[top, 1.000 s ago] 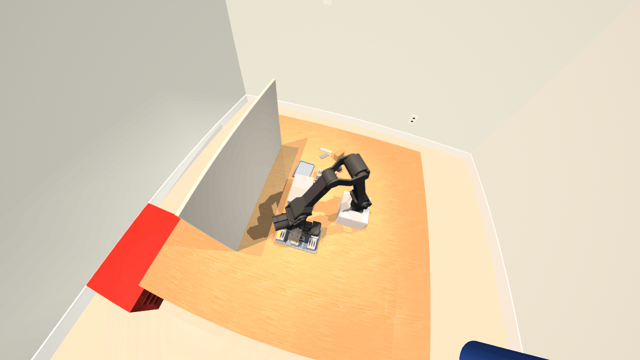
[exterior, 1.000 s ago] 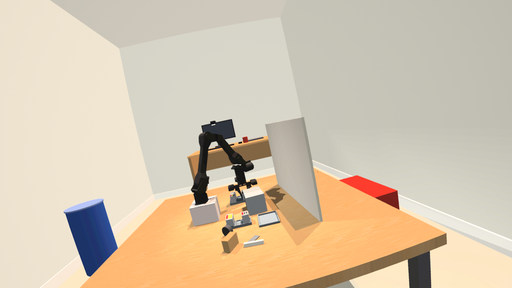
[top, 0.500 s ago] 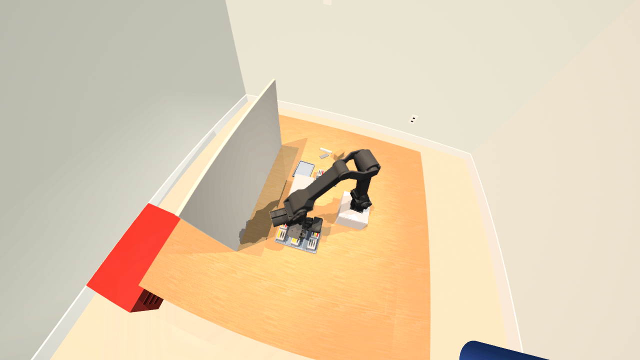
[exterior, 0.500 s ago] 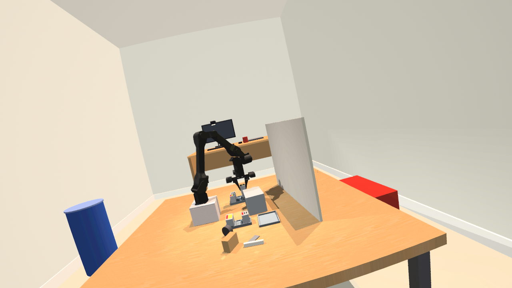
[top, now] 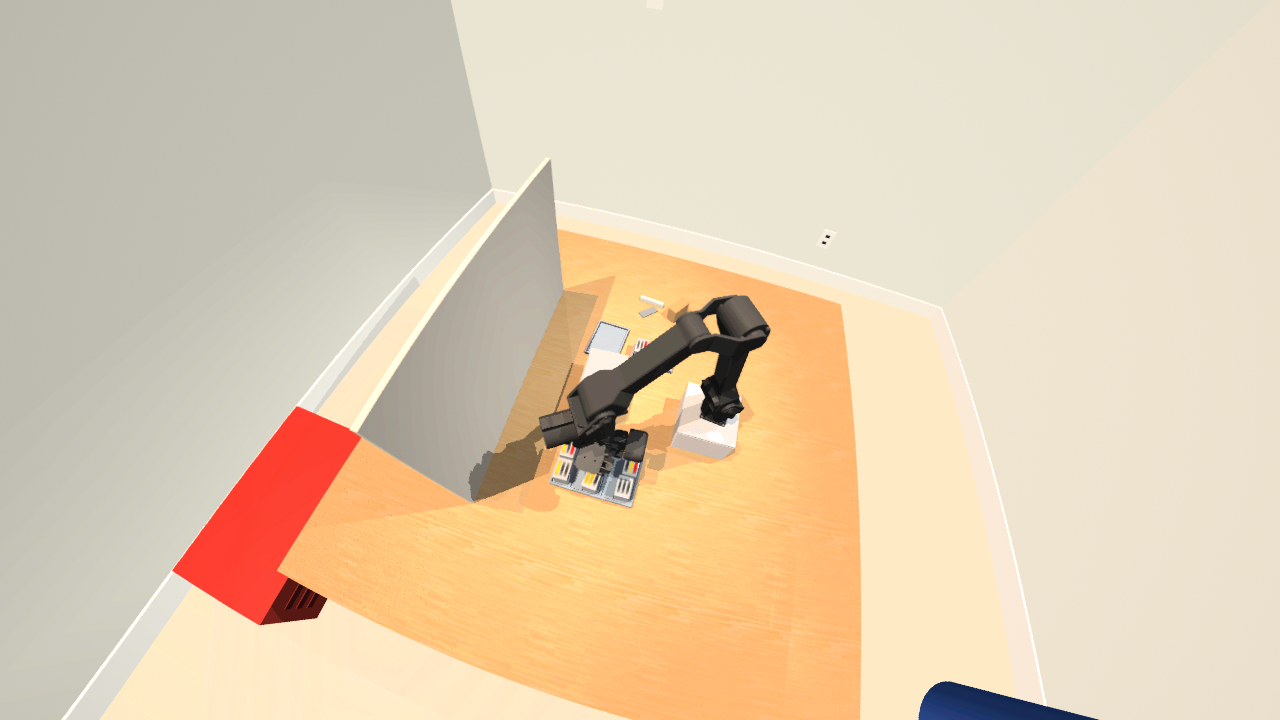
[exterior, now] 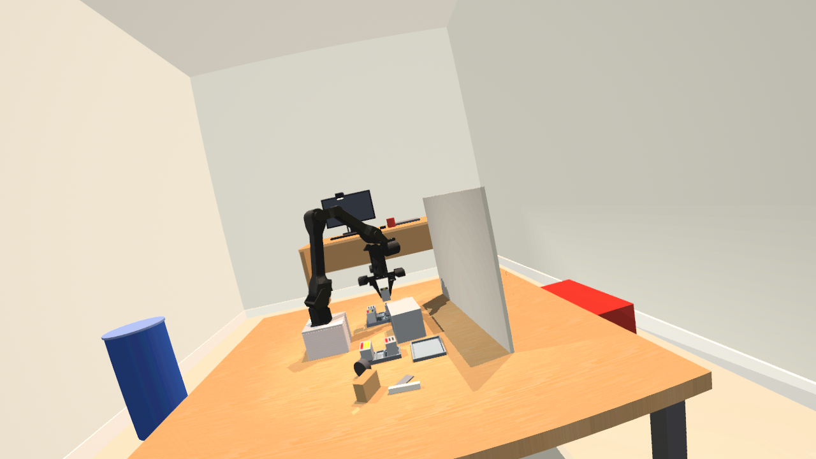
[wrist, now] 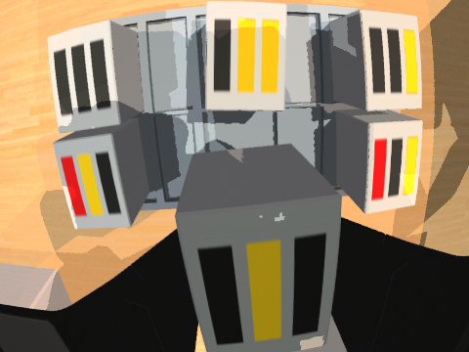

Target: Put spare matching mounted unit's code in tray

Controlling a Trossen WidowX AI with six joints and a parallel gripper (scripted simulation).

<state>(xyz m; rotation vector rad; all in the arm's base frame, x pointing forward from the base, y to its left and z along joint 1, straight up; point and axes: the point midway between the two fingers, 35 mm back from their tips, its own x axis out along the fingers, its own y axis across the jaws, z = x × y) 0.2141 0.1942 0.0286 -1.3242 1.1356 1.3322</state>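
My gripper tip is now 140 mm short of the shallow grey tray, 340 mm to the left of it and 90 mm above it. Also, from my gripper tip: mounted unit: 70 mm ahead, 160 mm to the right, 40 mm below; grey panel: 300 mm ahead, 130 mm to the right, 130 mm above.
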